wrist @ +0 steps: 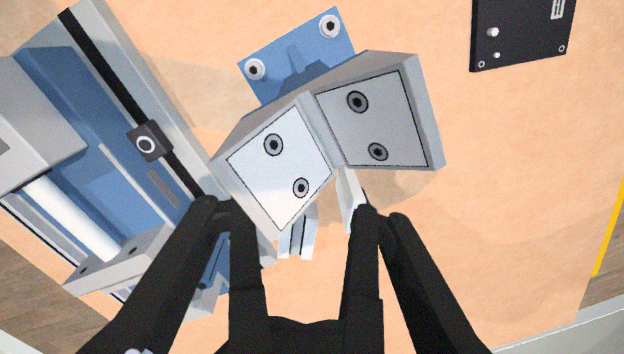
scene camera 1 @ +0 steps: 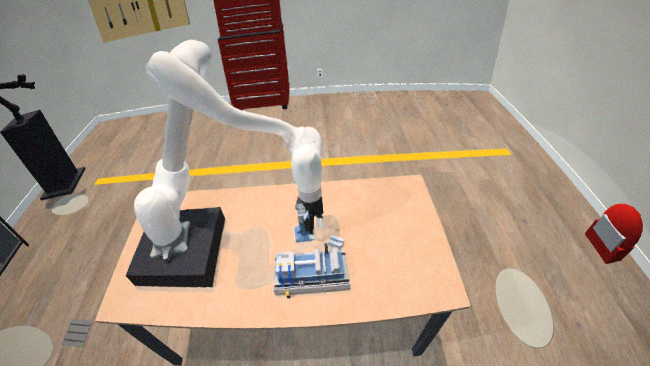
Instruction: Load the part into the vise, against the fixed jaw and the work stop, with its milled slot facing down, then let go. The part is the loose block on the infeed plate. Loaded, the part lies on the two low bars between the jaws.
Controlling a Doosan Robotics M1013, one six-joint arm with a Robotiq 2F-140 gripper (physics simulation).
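Frame: origin at the arm's base, x ahead, y left, z up, level; metres.
Seen in the pictures: gripper, fingertip midpoint: [scene camera 1: 316, 232]; arm's base, origin of the base link: [scene camera 1: 171, 240].
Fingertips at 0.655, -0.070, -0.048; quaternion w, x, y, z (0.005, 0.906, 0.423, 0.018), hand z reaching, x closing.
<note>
Offsets run from my fingertips to a thing's top centre, as dx, dy, dz. "*": to the spot under its first point.
My gripper [scene camera 1: 315, 227] [wrist: 304, 168] points down beside a stand behind the vise. Its fingers are part open, with nothing held between them. A small pale block @[+0.072, -0.057, -0.010] [scene camera 1: 336, 242] [wrist: 297, 235], which looks like the part, lies behind the right end of the vise. Dark lines like a slot show on its upper side in the wrist view, lower down and beyond the fingertips. The infeed plate under it cannot be made out. The vise @[-0.063, -0.175, +0.059] [scene camera 1: 310, 272] [wrist: 120, 200] has its movable jaw [scene camera 1: 317, 261] [wrist: 115, 260] apart from the fixed jaw [scene camera 1: 334, 261]. A dark post, perhaps the work stop @[+0.014, -0.135, +0.056] [scene camera 1: 326, 248], stands behind the gap.
The stand [wrist: 375, 120] has two angled grey faces with screws and a blue base @[* -0.065, +0.022, -0.025] [scene camera 1: 301, 235] [wrist: 300, 55]; it stands close to the fingers. The vise's grey actuator block @[-0.156, -0.155, +0.056] [scene camera 1: 285, 262] is at its left end. The robot's black base [scene camera 1: 175, 272] [wrist: 522, 37] is farther left.
</note>
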